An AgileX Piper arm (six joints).
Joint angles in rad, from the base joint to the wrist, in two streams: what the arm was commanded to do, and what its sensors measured. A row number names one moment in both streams.
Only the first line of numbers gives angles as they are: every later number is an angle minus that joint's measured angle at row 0.
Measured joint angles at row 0:
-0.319 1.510 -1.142 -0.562 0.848 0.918
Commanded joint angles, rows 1 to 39:
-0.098 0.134 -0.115 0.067 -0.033 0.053
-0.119 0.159 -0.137 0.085 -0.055 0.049
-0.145 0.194 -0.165 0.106 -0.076 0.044
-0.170 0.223 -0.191 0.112 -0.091 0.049
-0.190 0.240 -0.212 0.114 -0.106 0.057
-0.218 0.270 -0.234 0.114 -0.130 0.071
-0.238 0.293 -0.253 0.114 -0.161 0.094
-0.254 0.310 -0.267 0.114 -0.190 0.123
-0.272 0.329 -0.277 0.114 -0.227 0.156
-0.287 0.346 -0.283 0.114 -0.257 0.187
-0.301 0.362 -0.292 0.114 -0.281 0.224
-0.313 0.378 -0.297 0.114 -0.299 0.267
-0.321 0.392 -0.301 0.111 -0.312 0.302
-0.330 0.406 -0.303 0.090 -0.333 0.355
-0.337 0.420 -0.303 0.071 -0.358 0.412
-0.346 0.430 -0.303 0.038 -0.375 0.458
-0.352 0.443 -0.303 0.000 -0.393 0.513
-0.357 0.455 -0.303 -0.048 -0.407 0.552
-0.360 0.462 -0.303 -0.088 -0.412 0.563
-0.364 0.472 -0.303 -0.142 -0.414 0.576
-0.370 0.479 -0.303 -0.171 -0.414 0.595
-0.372 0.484 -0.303 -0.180 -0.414 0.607
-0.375 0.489 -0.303 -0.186 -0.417 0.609
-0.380 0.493 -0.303 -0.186 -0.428 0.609
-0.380 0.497 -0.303 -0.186 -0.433 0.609
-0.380 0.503 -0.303 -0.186 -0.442 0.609
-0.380 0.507 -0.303 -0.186 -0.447 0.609
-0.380 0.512 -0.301 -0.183 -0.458 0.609
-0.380 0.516 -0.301 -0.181 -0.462 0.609
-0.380 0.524 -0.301 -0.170 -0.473 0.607
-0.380 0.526 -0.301 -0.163 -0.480 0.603
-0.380 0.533 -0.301 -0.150 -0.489 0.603
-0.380 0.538 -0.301 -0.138 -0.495 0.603
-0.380 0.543 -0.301 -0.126 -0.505 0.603
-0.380 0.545 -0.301 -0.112 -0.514 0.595
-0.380 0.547 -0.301 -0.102 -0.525 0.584
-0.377 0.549 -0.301 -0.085 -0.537 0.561
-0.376 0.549 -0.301 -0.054 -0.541 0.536
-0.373 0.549 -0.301 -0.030 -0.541 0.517
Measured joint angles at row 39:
-0.376 0.548 -0.297 -0.093 -0.533 0.585
